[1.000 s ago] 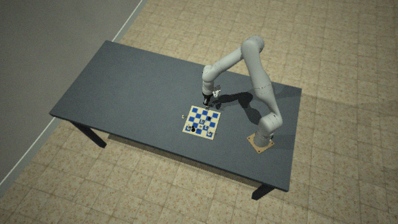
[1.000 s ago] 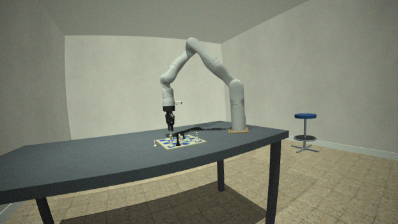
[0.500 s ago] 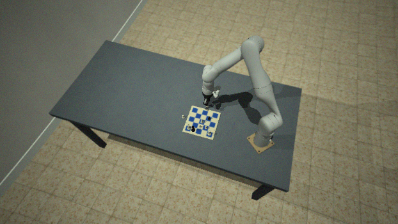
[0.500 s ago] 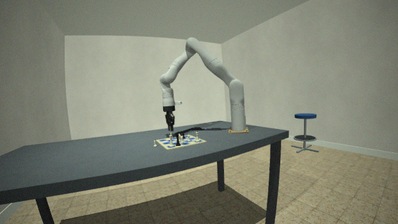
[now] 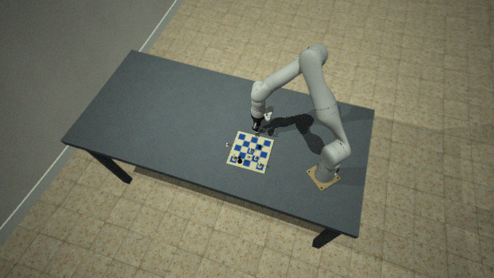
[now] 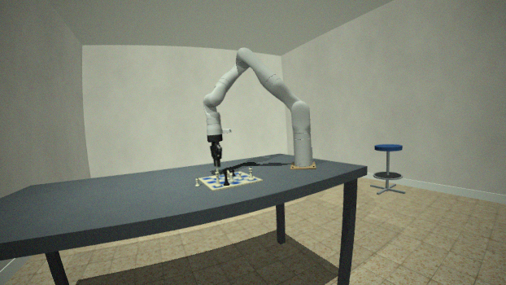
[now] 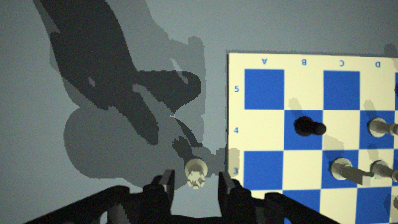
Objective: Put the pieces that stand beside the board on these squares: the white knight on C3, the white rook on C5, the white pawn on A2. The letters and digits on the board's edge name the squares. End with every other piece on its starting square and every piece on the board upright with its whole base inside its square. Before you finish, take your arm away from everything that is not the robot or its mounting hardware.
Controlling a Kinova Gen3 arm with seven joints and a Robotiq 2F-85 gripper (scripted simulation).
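Now: the white rook 40 mm below my hand. Round my hand: white king (100 mm ahead, 200 mm to the left, 20 mm below); black pawn (30 mm behind, 110 mm to the left, 40 mm below); chessboard (20 mm ahead, 140 mm to the left, 60 mm below).
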